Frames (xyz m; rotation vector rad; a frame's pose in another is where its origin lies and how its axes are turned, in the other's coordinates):
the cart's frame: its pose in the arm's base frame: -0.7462 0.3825 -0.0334 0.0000 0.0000 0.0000
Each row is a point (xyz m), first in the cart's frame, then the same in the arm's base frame.
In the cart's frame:
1: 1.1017 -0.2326 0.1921
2: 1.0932 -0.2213 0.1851
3: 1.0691 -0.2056 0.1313
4: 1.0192 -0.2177 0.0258
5: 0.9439 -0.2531 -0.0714
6: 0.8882 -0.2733 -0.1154
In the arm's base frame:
1: 0.3555 0.1499 0.1587
2: 0.3470 0.1612 0.1517
3: 0.3229 0.1769 0.0979
4: 0.2730 0.1648 -0.0076
5: 0.1977 0.1294 -0.1048
6: 0.1420 0.1092 -0.1488

